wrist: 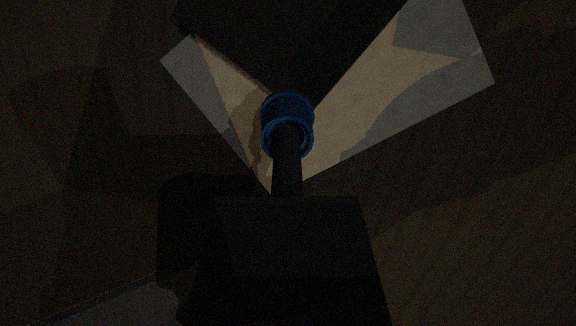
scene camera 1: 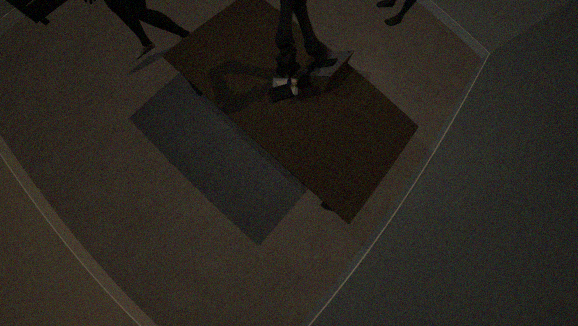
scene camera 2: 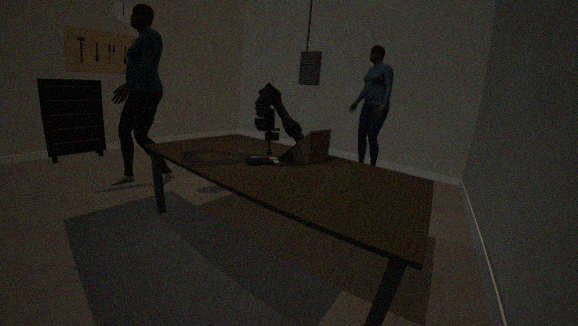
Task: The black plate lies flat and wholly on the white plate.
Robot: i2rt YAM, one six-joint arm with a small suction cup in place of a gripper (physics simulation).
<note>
My suction cup [wrist: 283, 104] holds nothing. The cup is 8 cm from the middle of a black plate [wrist: 309, 53].
</note>
